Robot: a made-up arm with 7 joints.
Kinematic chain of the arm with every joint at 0, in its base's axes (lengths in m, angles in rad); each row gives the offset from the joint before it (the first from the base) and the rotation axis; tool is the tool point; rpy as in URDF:
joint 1: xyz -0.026 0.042 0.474 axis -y
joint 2: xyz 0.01 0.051 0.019 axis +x
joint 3: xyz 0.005 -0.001 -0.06 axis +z
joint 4: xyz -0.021 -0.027 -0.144 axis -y
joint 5: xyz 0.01 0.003 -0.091 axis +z
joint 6: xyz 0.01 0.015 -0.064 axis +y
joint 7: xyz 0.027 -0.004 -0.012 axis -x
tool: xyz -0.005 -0.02 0.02 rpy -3.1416 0 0
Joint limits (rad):
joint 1: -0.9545..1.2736
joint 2: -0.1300..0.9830
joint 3: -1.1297..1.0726
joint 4: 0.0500..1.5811
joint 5: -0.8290..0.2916
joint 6: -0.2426..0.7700
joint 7: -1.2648..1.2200
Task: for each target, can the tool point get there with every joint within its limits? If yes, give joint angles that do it. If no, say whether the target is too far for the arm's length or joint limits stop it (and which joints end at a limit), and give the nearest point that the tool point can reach.
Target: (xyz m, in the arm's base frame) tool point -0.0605 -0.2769 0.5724
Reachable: no: joint limits stop it (at a limit: joint 1, joint 2, joint 3, joint 4, joint 7) | nearest point 0.1040 -0.0881 0.4876 | short by 0.264 m
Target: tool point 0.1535 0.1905 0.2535
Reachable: yes | joints 0.3533 0.5811 -0.5143 0.6403 -0.3065 0.3394 0.6557
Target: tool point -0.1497 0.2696 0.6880
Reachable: no: joint limits stop it (at a limit: joint 1, joint 2, joint 3, joint 4, joint 5, joint 7) | nearest point -0.0259 0.2944 0.5956 | short by 0.156 m
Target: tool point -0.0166 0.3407 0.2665
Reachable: yes | joints -0.3529 0.8246 0.2931 0.3412 0.1170 0.1813 0.9332
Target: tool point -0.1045 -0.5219 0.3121
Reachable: no: too far | nearest point -0.1080 -0.1057 0.3048 | short by 0.416 m
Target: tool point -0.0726 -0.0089 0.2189
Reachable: yes | joints -0.5615 0.0008 -0.6362 0.9273 0.1616 -0.1647 -0.3154
